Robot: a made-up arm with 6 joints.
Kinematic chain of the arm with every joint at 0, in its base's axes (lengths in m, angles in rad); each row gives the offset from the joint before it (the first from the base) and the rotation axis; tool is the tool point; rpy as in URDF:
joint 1: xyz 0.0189 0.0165 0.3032 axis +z
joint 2: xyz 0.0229 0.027 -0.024 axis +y
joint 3: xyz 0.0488 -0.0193 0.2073 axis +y
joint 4: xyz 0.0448 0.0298 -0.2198 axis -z
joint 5: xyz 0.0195 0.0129 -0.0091 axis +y
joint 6: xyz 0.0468 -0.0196 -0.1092 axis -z
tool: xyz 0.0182 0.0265 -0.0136 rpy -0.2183 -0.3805 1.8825
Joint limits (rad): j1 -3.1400..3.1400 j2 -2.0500..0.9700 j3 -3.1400..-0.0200 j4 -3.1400..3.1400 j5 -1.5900..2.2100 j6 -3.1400..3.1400
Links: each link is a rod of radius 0.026 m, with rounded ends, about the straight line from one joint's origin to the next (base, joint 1, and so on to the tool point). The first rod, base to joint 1, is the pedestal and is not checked.
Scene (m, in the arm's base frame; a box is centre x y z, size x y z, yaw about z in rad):
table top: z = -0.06
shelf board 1: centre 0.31 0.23 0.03 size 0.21 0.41 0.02 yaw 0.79
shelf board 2: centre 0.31 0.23 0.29 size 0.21 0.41 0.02 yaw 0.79
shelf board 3: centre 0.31 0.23 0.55 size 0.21 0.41 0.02 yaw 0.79
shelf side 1: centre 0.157 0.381 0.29 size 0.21 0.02 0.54 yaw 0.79
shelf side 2: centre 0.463 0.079 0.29 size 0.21 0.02 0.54 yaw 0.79
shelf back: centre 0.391 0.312 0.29 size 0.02 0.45 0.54 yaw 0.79
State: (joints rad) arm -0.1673 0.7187 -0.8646 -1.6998 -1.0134 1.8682
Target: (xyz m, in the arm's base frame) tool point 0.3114 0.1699 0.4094
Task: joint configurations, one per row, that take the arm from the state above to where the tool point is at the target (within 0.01 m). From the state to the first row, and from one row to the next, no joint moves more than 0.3 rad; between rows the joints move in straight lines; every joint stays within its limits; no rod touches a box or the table.
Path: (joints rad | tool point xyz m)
1: -0.3848 0.7284 -0.8045 -1.9840 -1.0336 1.8328 | 0.3004 0.1142 0.1692
2: -0.6022 0.7380 -0.7445 -2.2683 -1.0538 1.7973 | 0.2569 0.0710 0.1695
3: -0.8197 0.7477 -0.6844 -2.5525 -1.0741 1.7619 | 0.2068 0.0370 0.1766
4: -0.7951 0.4991 -0.7373 -2.5481 -1.1772 1.7206 | 0.2281 0.0184 0.2158
5: -0.7704 0.2504 -0.7901 -2.5436 -1.2804 1.6793 | 0.2392 0.0104 0.2640
6: -0.7458 0.0017 -0.8429 -2.5392 -1.3836 1.6380 | 0.2377 0.0138 0.3161
7: -0.7211 -0.2470 -0.8958 -2.5348 -1.4868 1.5967 | 0.2224 0.0279 0.3664
8: -0.6965 -0.4956 -0.9486 -2.5303 -1.5900 1.5554 | 0.1935 0.0509 0.4094
9: -0.5104 -0.2981 -0.9615 -2.2530 -1.5267 1.6402 | 0.2360 0.0865 0.4171
10: -0.3244 -0.1006 -0.9743 -1.9756 -1.4633 1.7250 | 0.2754 0.1264 0.4194
11: -0.1384 0.0969 -0.9872 -1.6983 -1.4000 1.8099 | 0.3114 0.1699 0.4094

